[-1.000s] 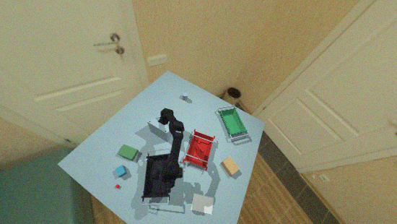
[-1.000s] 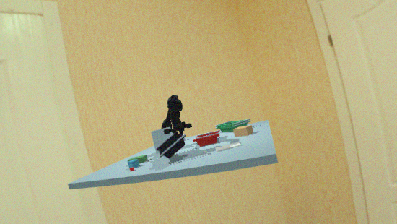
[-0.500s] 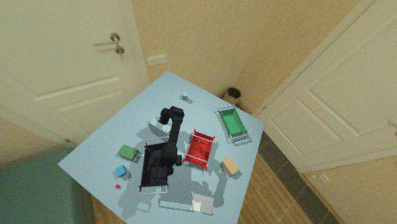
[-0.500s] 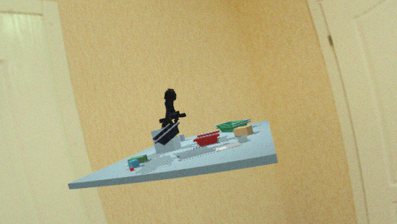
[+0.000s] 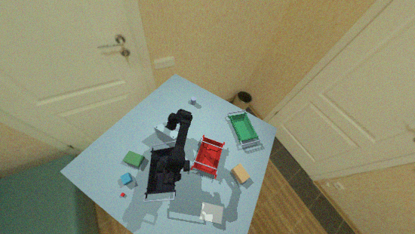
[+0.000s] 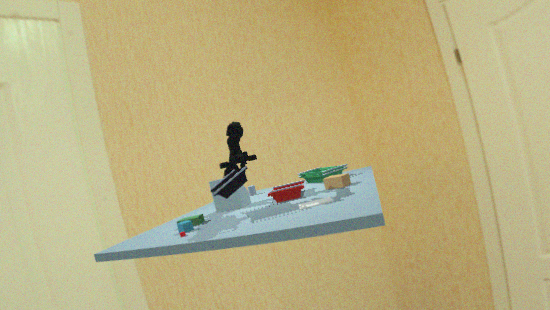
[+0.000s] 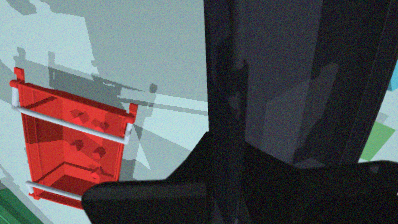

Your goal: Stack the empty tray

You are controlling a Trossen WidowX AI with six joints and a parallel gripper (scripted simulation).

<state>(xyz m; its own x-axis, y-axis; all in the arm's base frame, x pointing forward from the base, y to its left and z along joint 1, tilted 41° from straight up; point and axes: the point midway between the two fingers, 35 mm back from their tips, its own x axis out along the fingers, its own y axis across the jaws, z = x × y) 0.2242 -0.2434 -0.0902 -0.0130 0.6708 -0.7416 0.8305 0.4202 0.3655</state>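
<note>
Right now my gripper tip is 7 cm past the black tray and 4 cm to the left of it. Also, from my gripper tip: green block (32 cm behind, 16 cm below, 8 cm to the right); then tiny red cube (29 cm to the right, 22 cm behind, 17 cm below); then blue block (26 cm behind, 20 cm to the right, 16 cm below).
</note>
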